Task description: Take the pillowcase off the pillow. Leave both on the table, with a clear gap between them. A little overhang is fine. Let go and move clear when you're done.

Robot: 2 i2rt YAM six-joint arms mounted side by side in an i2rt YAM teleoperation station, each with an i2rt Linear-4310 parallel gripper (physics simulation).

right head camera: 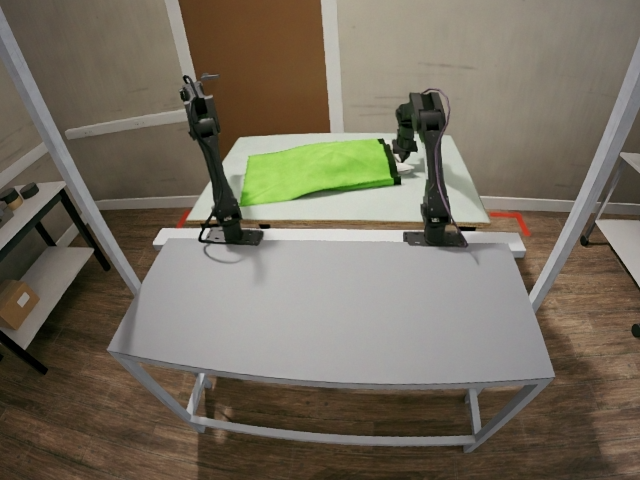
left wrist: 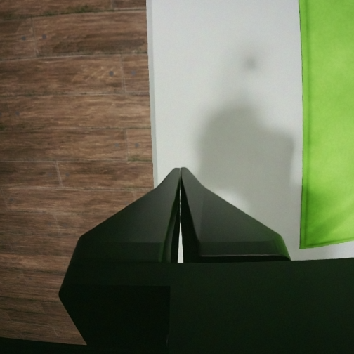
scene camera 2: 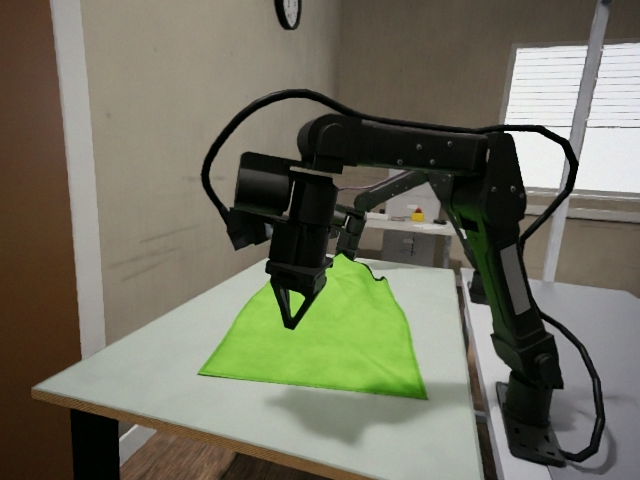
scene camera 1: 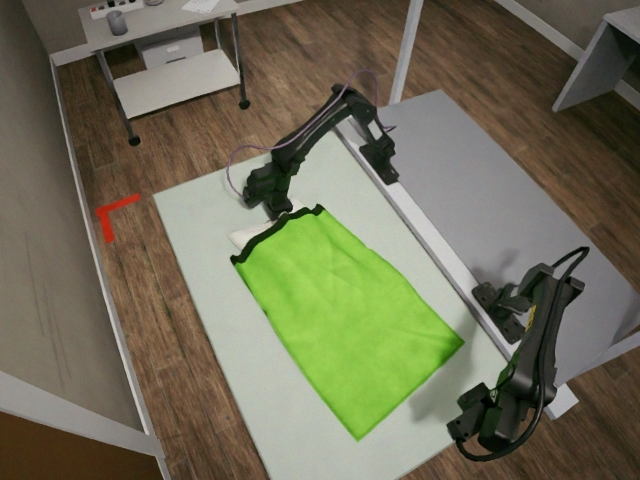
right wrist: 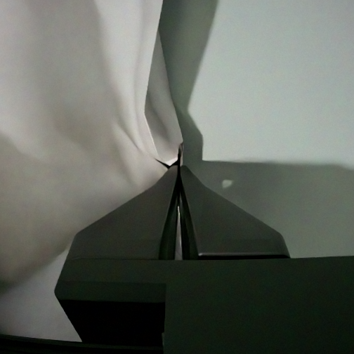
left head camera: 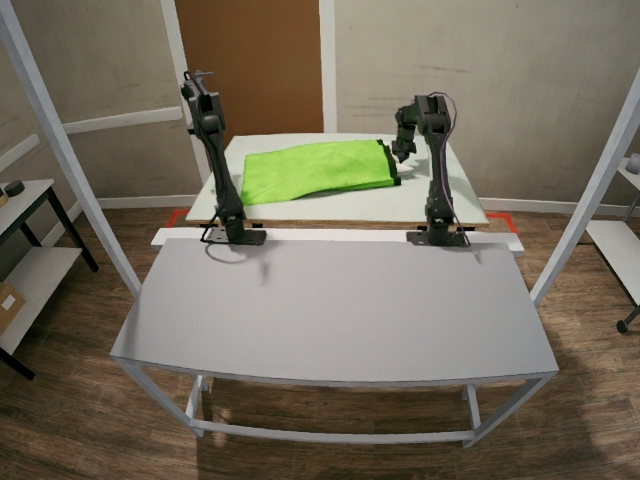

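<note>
The green pillowcase point(left head camera: 320, 167) point(right head camera: 320, 167) point(scene camera 1: 351, 310) point(scene camera 2: 336, 335) point(left wrist: 330, 125) lies spread on the pale table point(left head camera: 330, 211) point(scene camera 1: 196, 258) point(scene camera 2: 155, 413) and covers most of the pillow. The white pillow point(left head camera: 406, 168) point(scene camera 1: 251, 233) point(right wrist: 65, 100) sticks out a little past its black-trimmed open end. My right gripper point(right wrist: 178, 176) point(left head camera: 401, 161) points down there and is shut on a fold of the pillow. My left gripper point(scene camera 2: 291, 326) point(left wrist: 179, 178) is shut and empty, raised above the table beyond the pillowcase's closed end; its fingers are hidden in the head views.
A grey table point(left head camera: 330, 310) point(right head camera: 330, 310) stands behind the arm mounts, with a white rail point(scene camera 1: 429, 232) between the two tables. Upright frame posts point(left head camera: 56, 129) stand at the sides. A wheeled cart point(scene camera 1: 175, 85) stands beyond the table in scene camera 1.
</note>
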